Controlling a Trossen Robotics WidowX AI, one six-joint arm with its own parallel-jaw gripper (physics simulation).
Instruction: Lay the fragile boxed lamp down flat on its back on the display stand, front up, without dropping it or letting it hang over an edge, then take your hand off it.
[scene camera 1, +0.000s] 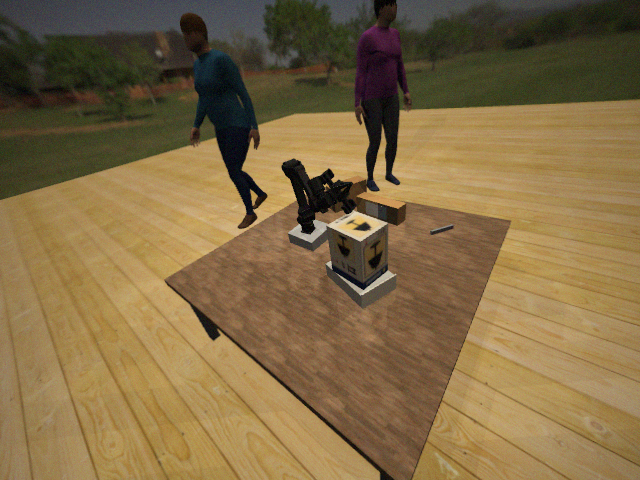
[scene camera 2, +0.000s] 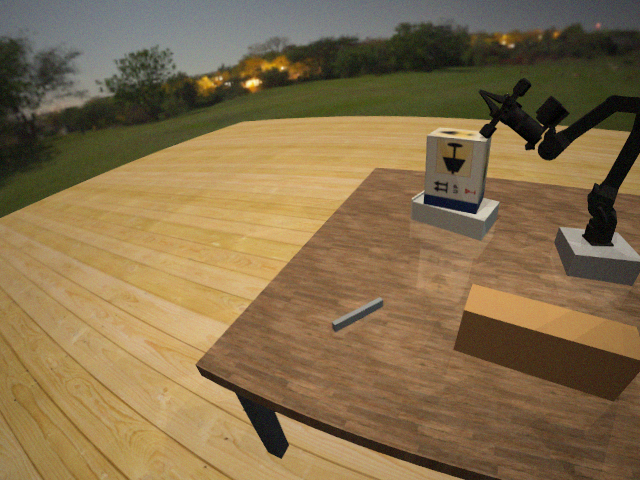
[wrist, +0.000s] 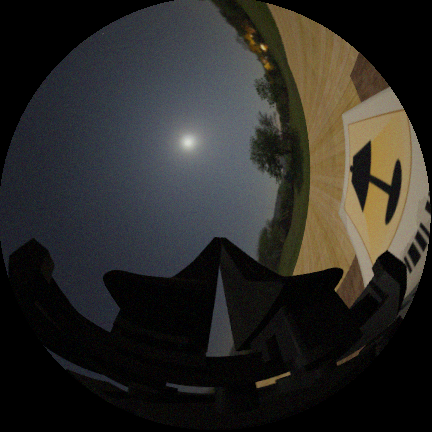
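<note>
From scene camera 1 I can see my gripper (scene camera 1: 352, 183), and there's a display stand (scene camera 1: 386, 283) too. My gripper (scene camera 2: 479, 90) is visible as well, and the wrist view gives me my gripper (wrist: 218, 242) again.
</note>
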